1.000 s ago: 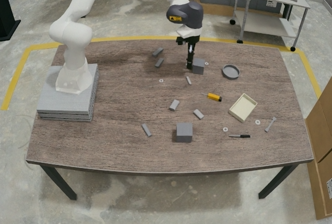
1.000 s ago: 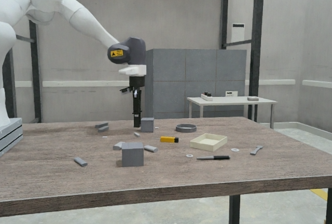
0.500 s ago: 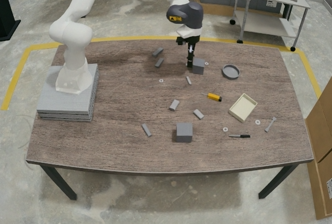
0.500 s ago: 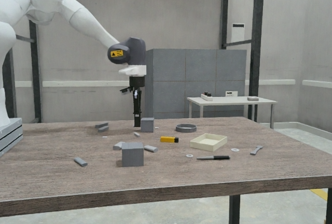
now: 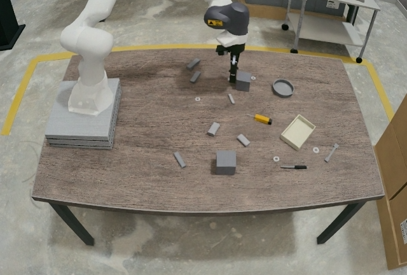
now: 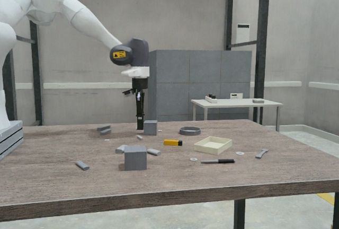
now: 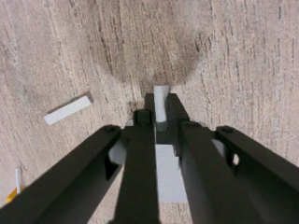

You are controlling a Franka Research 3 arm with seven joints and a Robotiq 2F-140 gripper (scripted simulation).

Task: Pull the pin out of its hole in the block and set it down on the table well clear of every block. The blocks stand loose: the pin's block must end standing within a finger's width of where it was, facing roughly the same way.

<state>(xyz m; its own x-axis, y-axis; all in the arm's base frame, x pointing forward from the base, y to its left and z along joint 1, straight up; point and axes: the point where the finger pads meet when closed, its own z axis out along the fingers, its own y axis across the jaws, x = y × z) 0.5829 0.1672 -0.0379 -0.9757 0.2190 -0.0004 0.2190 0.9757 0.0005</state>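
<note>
The small grey block is 40 mm ahead of my hand, 10 mm to the right of it and 30 mm below it. From my hand the other things lie so: round grey dish 240 mm ahead, 30 mm to the right, 40 mm below; yellow-handled tool 100 mm ahead, 210 mm to the right, 50 mm below; cream tray 270 mm ahead, 280 mm to the right, 50 mm below.
</note>
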